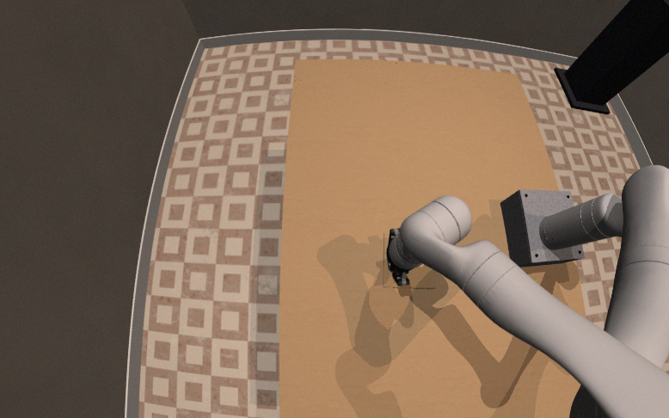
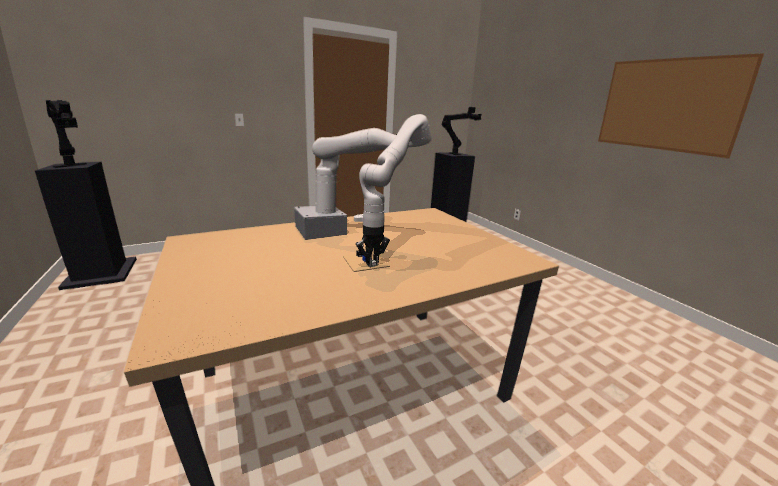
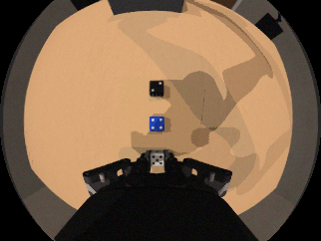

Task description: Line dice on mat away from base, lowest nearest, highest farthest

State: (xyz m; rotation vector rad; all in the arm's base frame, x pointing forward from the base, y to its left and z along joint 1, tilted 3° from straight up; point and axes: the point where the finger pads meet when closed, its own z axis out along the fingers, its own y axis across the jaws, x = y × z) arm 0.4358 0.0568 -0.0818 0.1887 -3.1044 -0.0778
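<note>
Right now my hand is 10 mm above the white die. The rest, counted from my hand: blue die: 50 mm behind, 10 mm to the right, 10 mm below; then mat: 50 mm behind, 20 mm below, 10 mm to the right; then black die: 100 mm behind, 10 mm to the right, 10 mm below.
</note>
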